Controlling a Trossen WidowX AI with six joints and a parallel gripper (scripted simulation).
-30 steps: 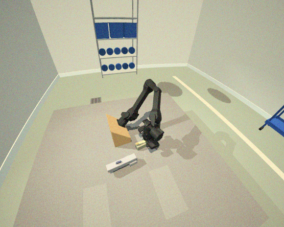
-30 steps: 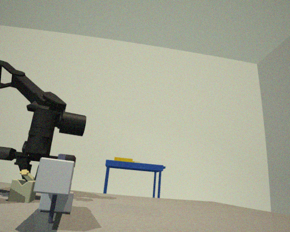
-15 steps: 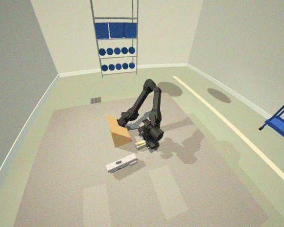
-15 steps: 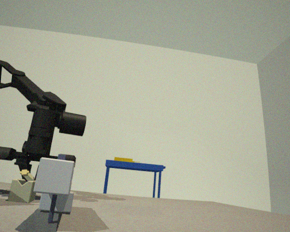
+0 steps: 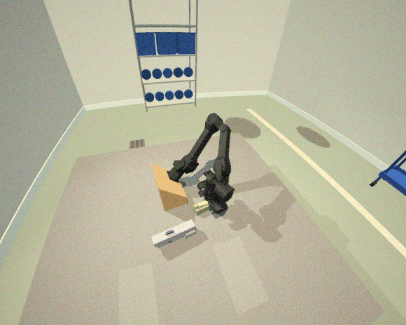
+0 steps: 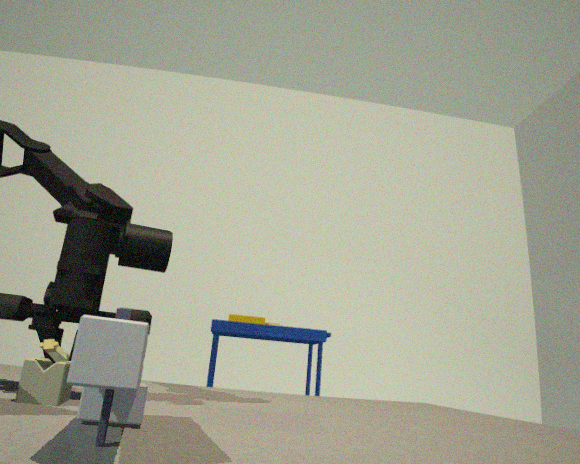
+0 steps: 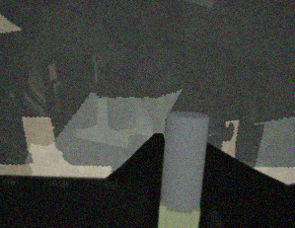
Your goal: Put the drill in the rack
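Now: the rack block 50 mm to the right of my gripper tip and 10 mm above it. Also, from my gripper tip: housing (90 mm ahead, 210 mm to the right, 40 mm above); drill (90 mm ahead, 240 mm to the right, 40 mm above).
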